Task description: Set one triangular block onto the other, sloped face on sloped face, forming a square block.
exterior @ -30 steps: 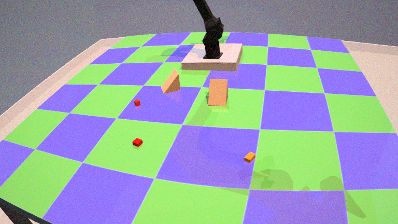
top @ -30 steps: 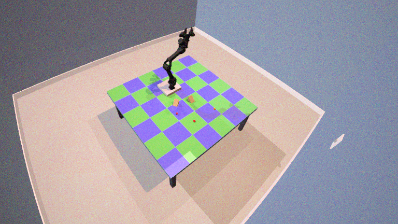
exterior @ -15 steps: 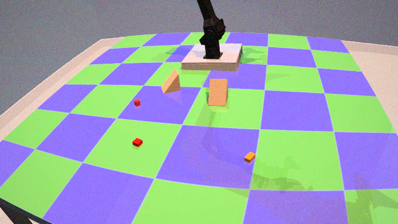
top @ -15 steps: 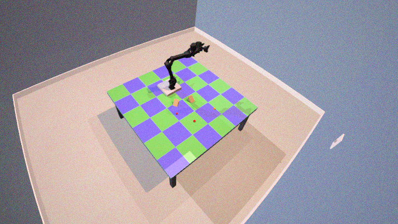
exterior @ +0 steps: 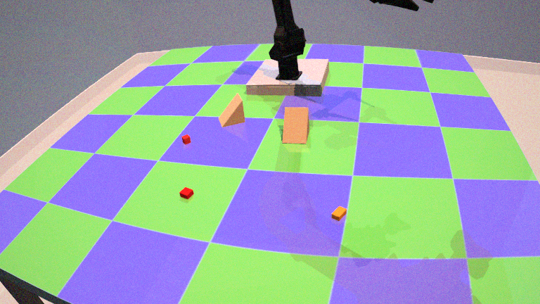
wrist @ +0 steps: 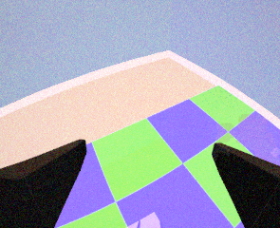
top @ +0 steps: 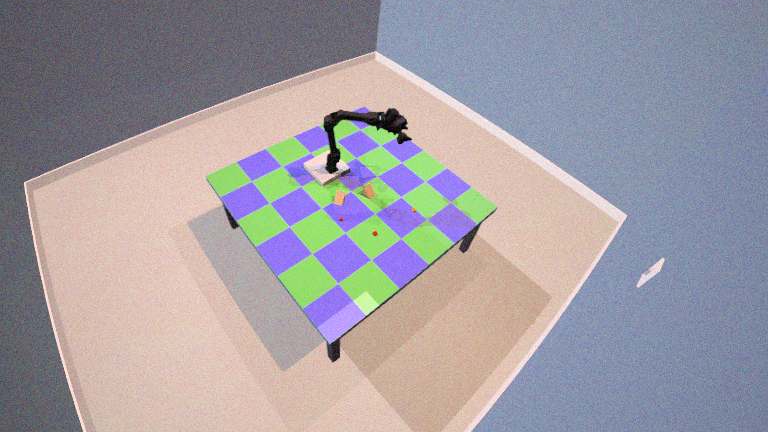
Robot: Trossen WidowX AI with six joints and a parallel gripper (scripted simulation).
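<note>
The triangular block is 30 cm below my gripper tip, 29 cm to the right of it and 3 cm ahead of it. Also, from my gripper tip: small orange block 31 cm below, 28 cm ahead, 14 cm to the right.
</note>
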